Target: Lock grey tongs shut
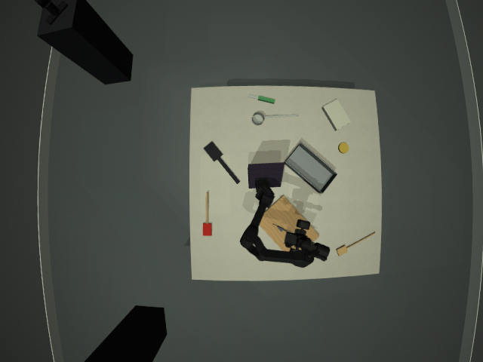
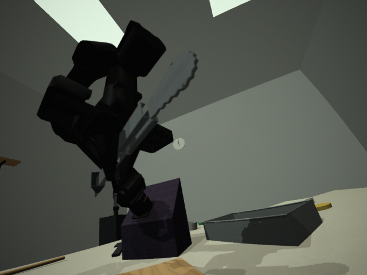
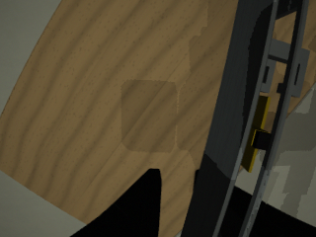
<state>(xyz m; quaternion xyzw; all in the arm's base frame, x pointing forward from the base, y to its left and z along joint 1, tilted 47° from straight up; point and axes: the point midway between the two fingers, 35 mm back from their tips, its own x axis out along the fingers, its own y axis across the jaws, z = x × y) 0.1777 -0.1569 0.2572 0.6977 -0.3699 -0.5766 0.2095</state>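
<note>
The yellow lock piece lies 30 mm behind my gripper tip, 20 mm to the left of it and 30 mm above it. Round my gripper tip: dark roasting tin (140 mm ahead, 370 mm to the left, 130 mm below); then red spatula (520 mm behind, 70 mm to the left, 150 mm below); then wooden board (10 mm behind, 150 mm below).
</note>
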